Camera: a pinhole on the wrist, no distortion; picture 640 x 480 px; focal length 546.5 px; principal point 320.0 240.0 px. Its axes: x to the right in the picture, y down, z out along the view. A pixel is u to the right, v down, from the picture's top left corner.
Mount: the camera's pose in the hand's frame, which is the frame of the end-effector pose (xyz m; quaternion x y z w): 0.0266 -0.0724 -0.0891 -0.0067 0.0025 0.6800 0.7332
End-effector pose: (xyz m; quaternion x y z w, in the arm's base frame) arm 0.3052 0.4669 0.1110 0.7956 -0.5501 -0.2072 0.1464
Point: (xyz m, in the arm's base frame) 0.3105 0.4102 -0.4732
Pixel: 155.1 107.5
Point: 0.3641 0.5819 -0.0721
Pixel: 46.2 430.2
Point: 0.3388 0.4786 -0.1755
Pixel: 160.9 188.9
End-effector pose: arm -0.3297 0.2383 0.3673 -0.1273 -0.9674 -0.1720 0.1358
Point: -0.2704 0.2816 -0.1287
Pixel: 277.0 461.8
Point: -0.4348 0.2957 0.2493
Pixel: 453.8 141.1
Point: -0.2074 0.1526 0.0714
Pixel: outside the picture
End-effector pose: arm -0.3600 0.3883 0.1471 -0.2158 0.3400 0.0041 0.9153
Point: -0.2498 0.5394 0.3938
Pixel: 435.6 411.7
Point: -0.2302 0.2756 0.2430
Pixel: 66.2 133.4
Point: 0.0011 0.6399 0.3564
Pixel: 478.7 164.9
